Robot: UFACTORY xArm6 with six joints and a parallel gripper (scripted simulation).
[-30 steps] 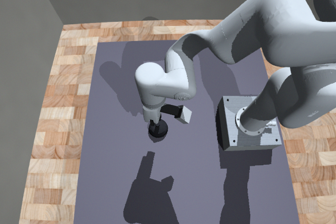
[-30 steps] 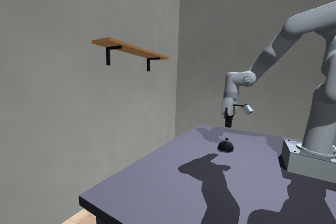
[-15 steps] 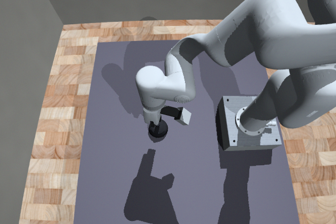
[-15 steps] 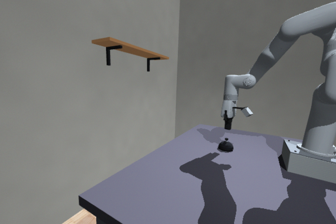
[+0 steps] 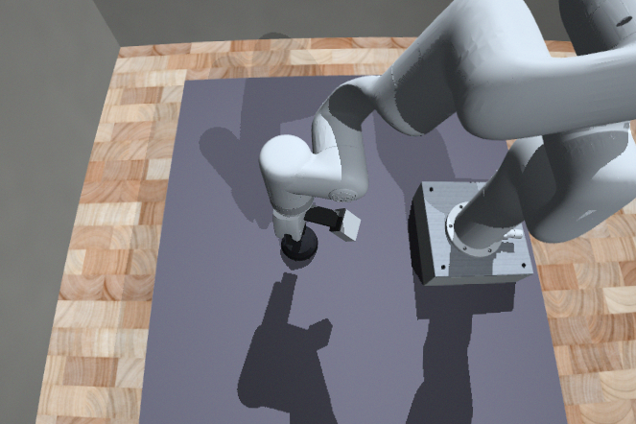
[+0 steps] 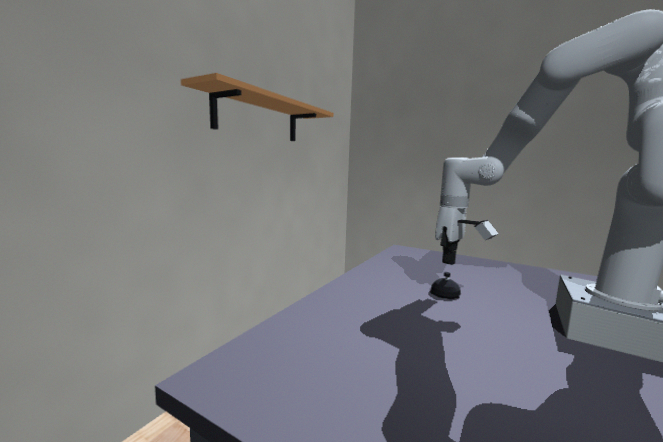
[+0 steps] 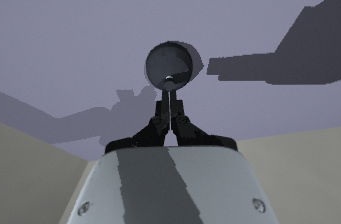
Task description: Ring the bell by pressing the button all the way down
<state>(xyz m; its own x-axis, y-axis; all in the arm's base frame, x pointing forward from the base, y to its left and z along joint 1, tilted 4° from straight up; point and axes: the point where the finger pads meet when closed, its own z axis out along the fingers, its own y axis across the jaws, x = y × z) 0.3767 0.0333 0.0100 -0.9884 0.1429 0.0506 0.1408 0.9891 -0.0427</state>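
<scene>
My hand is 6 cm above the bell button. The rest, counted from my hand: bell 8 cm below.
</scene>
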